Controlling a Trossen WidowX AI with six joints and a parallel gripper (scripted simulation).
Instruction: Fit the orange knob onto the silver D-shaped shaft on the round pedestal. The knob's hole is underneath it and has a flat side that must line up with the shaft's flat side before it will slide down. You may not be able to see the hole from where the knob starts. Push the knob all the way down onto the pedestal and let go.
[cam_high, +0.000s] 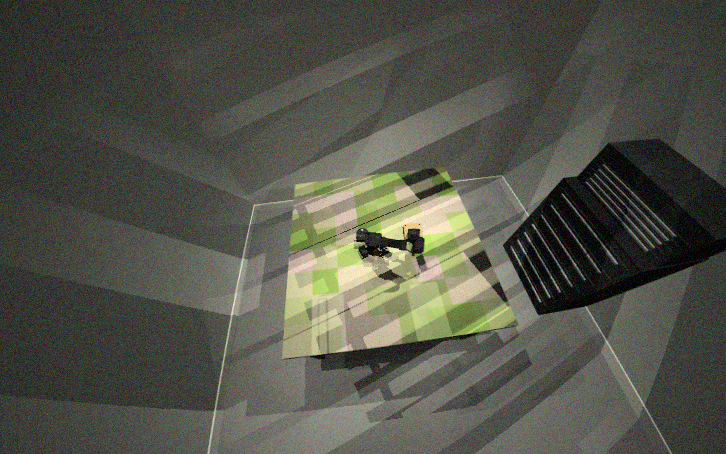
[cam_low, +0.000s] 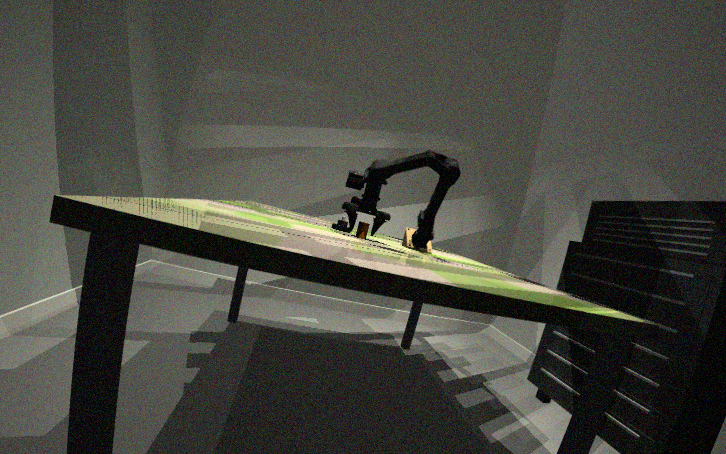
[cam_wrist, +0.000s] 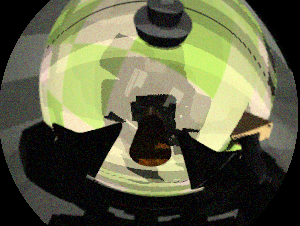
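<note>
Now: the orange knob 3 cm above my gripper tip. From my gripper tip the other things lie so: round dark pedestal (7 cm ahead, 15 cm to the right, 1 cm above).
</note>
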